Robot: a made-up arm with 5 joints.
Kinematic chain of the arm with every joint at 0, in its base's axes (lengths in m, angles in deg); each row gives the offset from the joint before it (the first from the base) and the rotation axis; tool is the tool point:
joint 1: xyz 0 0 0.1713 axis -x
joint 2: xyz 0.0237 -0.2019 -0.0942 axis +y
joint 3: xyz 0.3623 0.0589 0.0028 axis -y
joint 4: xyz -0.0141 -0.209 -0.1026 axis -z
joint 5: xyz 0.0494 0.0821 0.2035 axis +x
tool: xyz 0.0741 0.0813 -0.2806
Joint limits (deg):
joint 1: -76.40..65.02
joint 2: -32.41..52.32
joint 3: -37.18..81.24
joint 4: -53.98..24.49
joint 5: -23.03..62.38
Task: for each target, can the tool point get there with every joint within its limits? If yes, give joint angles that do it. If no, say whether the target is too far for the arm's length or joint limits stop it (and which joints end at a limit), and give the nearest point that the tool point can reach.
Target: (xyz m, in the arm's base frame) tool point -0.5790 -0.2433 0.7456
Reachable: no: joint limits stop it (at a limit: joint 2, joint 3, joint 4, joint 5) | nearest point 0.0930 -0.0658 0.3267 | short by 0.812 m
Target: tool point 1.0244 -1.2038 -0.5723
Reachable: no: too far | nearest point 0.4234 -0.5393 -0.1618 | short by 0.986 m
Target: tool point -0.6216 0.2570 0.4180
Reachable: no: joint limits stop it (at a limit: joint 1, joint 2, joint 4, joint 5) | nearest point 0.0096 0.3104 0.0597 | short by 0.728 m
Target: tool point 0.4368 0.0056 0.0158
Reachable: yes | joints -6.28 -1.22 -14.62 -7.42 40.94
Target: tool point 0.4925 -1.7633 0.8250
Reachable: no: too far | nearest point 0.3034 -0.6914 0.2467 | short by 1.233 m
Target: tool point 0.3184 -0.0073 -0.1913
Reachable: yes | joints -23.47 10.82 -14.09 -28.99 -0.44
